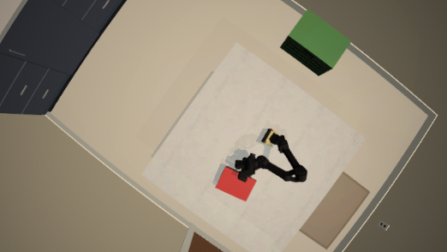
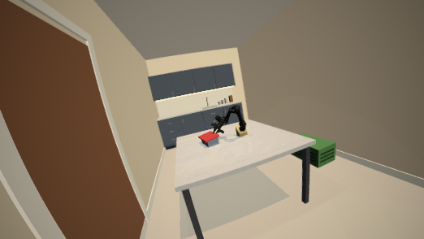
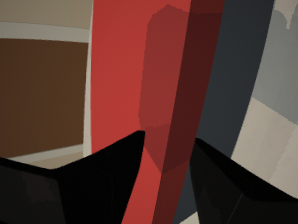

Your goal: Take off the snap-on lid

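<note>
Now: the red lid 7 cm ahead of my gripper tip and 2 cm to the left of it. The rest, counted from my gripper tip: storage box 7 cm ahead, 2 cm to the left, 5 cm below.
</note>
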